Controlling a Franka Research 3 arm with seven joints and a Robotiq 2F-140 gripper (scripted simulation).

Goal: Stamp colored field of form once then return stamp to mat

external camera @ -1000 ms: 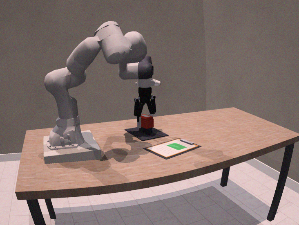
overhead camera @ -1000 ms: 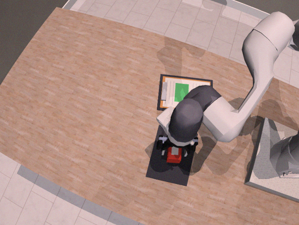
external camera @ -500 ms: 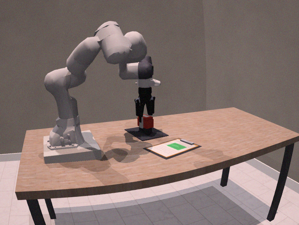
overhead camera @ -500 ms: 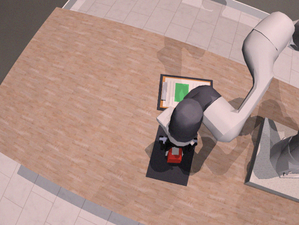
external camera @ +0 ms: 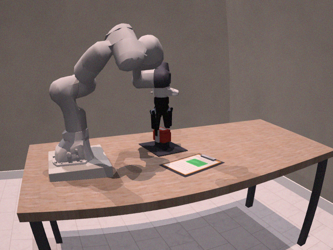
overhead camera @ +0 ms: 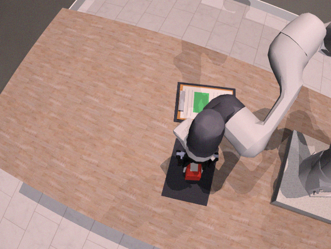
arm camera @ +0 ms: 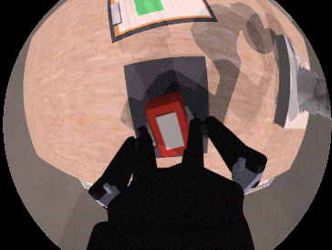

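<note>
My hand is 2 cm above the red stamp. The rest, counted from my hand: clipboard (2 cm ahead, 29 cm to the right, 6 cm below); dark mat (7 cm below).
</note>
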